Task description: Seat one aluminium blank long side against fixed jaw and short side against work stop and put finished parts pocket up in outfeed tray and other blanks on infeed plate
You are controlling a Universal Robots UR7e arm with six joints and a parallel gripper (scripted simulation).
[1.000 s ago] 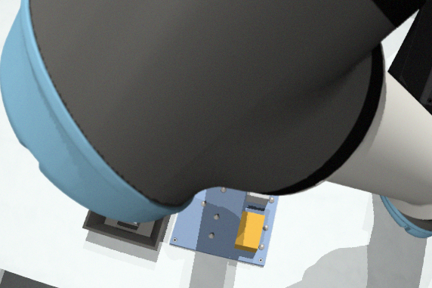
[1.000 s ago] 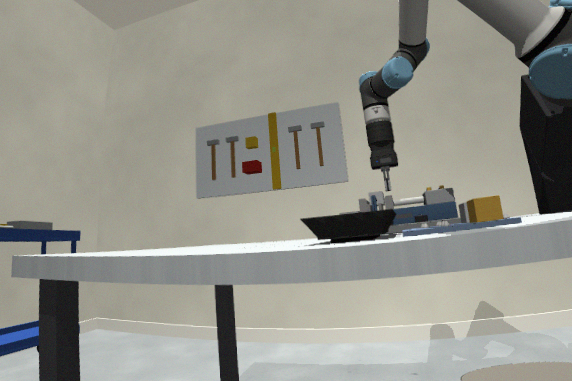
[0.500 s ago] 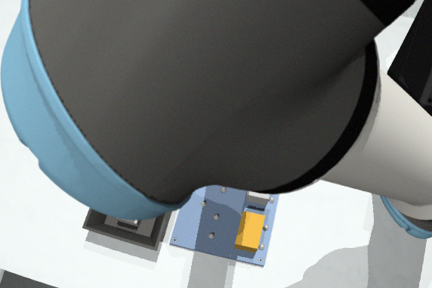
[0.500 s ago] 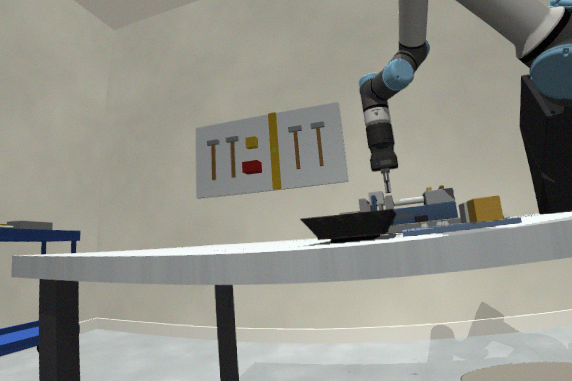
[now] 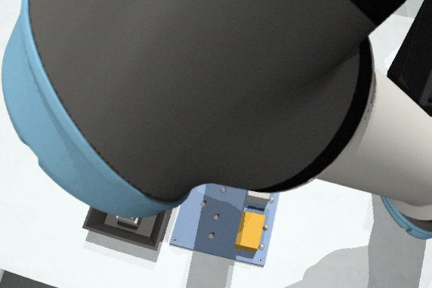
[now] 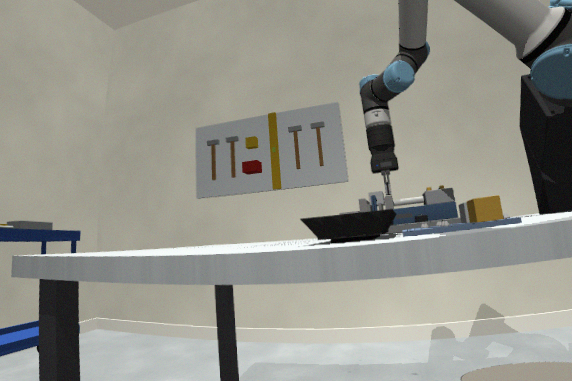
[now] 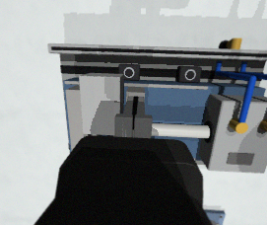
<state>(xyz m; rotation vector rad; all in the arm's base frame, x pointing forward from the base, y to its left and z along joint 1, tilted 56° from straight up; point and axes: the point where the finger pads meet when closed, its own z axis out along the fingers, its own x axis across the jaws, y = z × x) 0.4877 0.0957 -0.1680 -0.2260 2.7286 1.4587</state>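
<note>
My hand is 80 mm above the blue base, 40 mm past it and 30 mm to the right of it. Also, from my hand: brass blank 370 mm to the left, 210 mm behind, 100 mm below.
</note>
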